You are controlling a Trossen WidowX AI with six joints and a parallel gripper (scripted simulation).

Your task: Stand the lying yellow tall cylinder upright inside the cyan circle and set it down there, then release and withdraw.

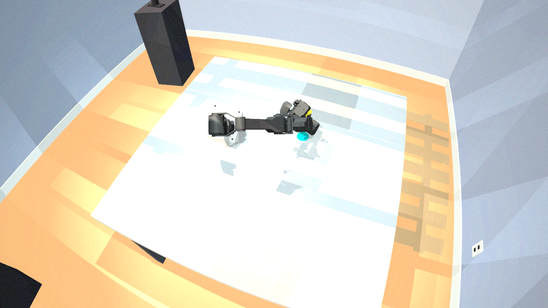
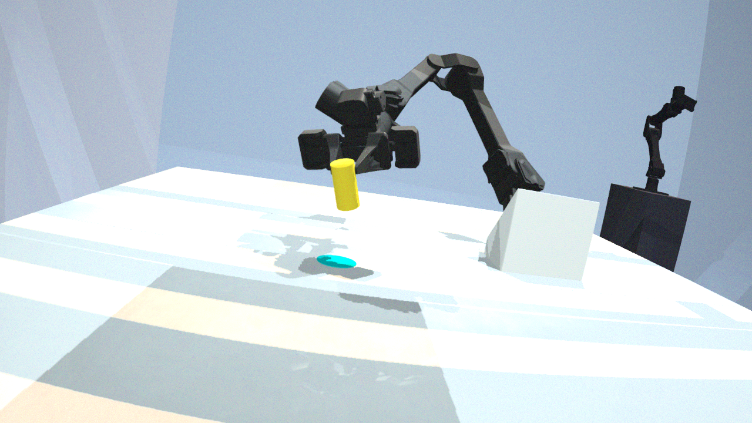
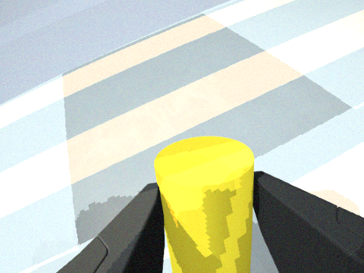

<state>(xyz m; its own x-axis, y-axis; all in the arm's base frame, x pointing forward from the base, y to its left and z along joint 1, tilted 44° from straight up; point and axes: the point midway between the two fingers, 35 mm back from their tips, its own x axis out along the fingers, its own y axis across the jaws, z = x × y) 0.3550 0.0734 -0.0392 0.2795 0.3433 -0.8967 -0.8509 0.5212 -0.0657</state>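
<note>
The cyan circle is 1 cm behind my gripper tip, 3 cm to the right of it and 14 cm below it. Also, from my gripper tip: yellow tall cylinder (1 cm behind, 2 cm below).
</note>
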